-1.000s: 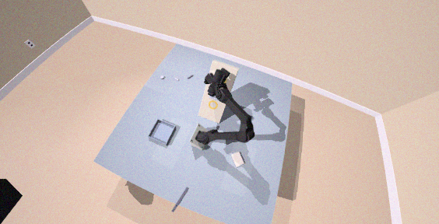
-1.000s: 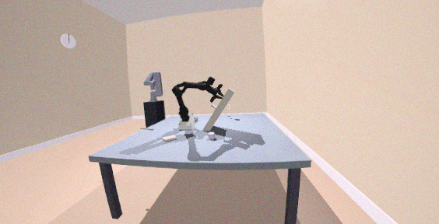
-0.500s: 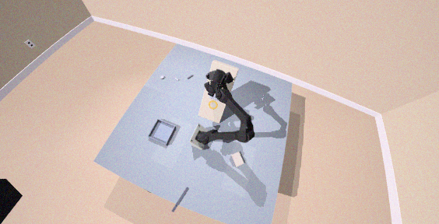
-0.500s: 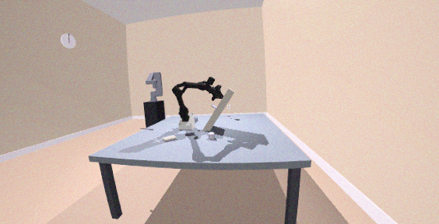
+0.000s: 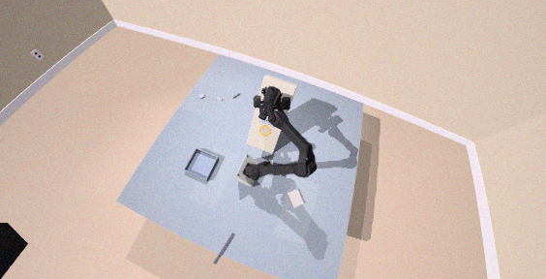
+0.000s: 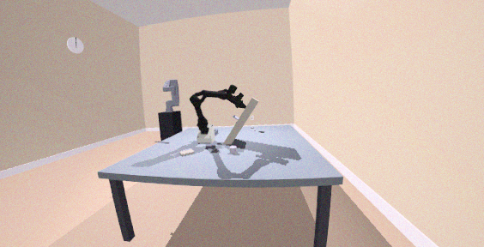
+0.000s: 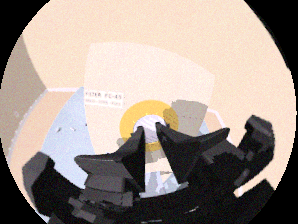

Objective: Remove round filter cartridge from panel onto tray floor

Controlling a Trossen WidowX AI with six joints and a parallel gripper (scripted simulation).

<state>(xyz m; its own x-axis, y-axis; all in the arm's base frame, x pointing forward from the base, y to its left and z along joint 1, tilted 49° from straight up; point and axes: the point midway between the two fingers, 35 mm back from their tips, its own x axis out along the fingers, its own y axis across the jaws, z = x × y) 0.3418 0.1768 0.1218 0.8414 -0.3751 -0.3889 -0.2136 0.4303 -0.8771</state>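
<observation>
The shallow grey tray lies 450 mm behind my gripper tip, 250 mm to the left of it and 270 mm below it. The rest, counted from my gripper tip: beige block (400 mm behind, 330 mm to the right, 270 mm below); white round filter cartridge (10 mm ahead, 10 mm below).
</observation>
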